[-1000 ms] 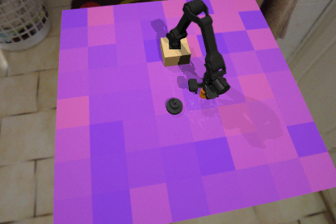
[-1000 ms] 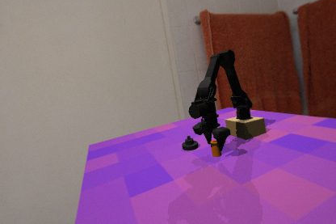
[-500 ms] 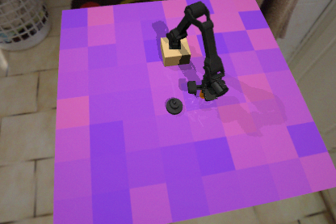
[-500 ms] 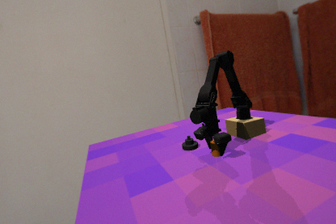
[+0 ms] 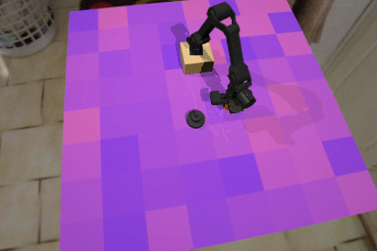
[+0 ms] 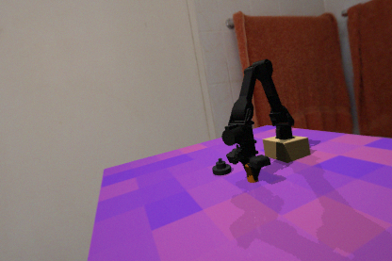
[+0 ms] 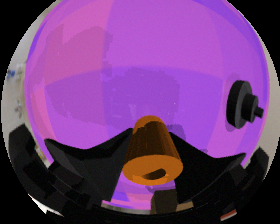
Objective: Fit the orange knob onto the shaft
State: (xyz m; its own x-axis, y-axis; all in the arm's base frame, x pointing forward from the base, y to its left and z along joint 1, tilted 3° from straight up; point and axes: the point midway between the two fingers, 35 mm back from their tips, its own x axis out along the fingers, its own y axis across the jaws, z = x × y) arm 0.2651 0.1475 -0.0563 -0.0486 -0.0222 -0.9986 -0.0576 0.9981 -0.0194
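Right now the dark round pedestal is 160 mm to the right of my gripper tip, 70 mm ahead of it and 20 mm above it. From my gripper tip the other things lie so: orange knob (20 mm above).
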